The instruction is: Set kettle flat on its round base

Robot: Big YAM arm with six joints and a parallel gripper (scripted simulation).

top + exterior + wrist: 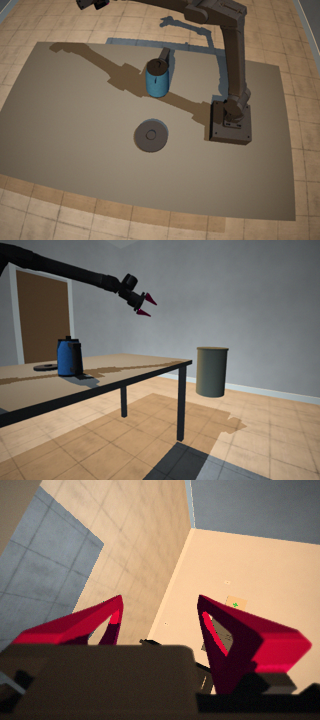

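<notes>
My gripper is now 350 mm past the blue kettle, 230 mm to the right of it and 250 mm above it. Also, from my hand: kettle base (360 mm behind, 530 mm to the left, 330 mm below).
</notes>
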